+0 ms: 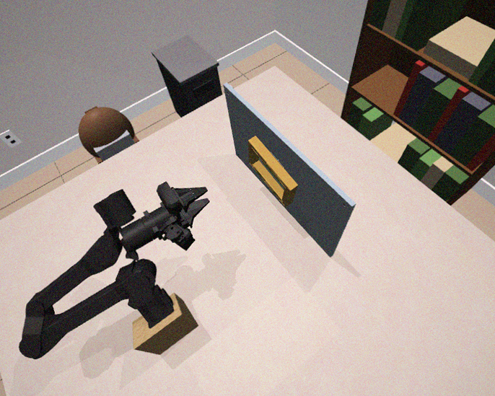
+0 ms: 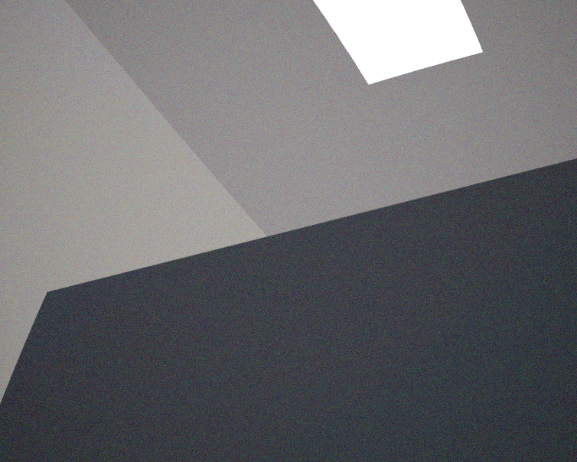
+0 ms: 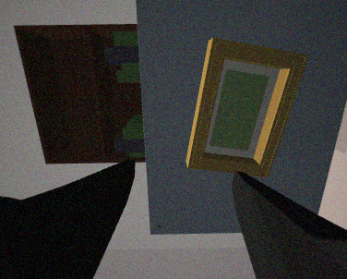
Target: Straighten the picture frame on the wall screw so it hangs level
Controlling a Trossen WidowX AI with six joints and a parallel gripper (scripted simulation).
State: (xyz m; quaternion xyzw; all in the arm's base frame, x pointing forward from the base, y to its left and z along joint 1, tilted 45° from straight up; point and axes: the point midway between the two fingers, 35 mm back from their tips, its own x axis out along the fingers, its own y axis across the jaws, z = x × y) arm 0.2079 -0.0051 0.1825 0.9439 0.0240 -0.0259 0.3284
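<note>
Now: the picture frame 200 mm ahead of my gripper tip, 90 mm below it and 10 mm to the left of it. Also, from my gripper tip: blue-grey wall panel (210 mm ahead, 100 mm below).
</note>
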